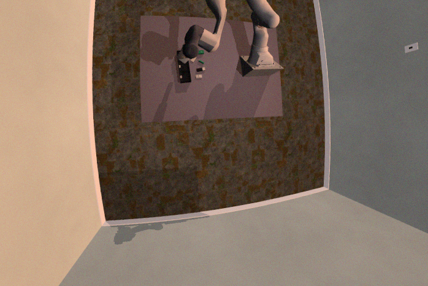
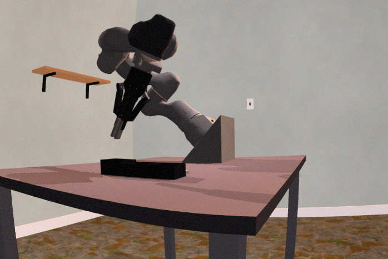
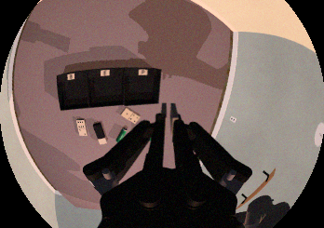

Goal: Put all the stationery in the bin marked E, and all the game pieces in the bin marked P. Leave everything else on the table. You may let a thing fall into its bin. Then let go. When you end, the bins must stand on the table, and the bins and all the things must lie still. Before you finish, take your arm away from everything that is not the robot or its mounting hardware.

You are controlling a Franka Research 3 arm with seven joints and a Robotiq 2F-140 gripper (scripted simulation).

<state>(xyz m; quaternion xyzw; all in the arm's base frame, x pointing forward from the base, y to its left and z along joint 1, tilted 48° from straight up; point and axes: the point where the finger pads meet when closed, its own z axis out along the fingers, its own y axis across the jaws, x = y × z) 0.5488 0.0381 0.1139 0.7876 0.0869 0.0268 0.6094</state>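
Now: hand 20 mm short of the black bin row, 100 mm to the right of it and 120 mm above it. The rest, counted from my hand: green cylinder 120 mm behind, 50 mm to the left, 140 mm below; flat green block 110 mm behind, 30 mm to the right, 140 mm below; white spotted piece 60 mm behind, 30 mm to the left, 140 mm below.
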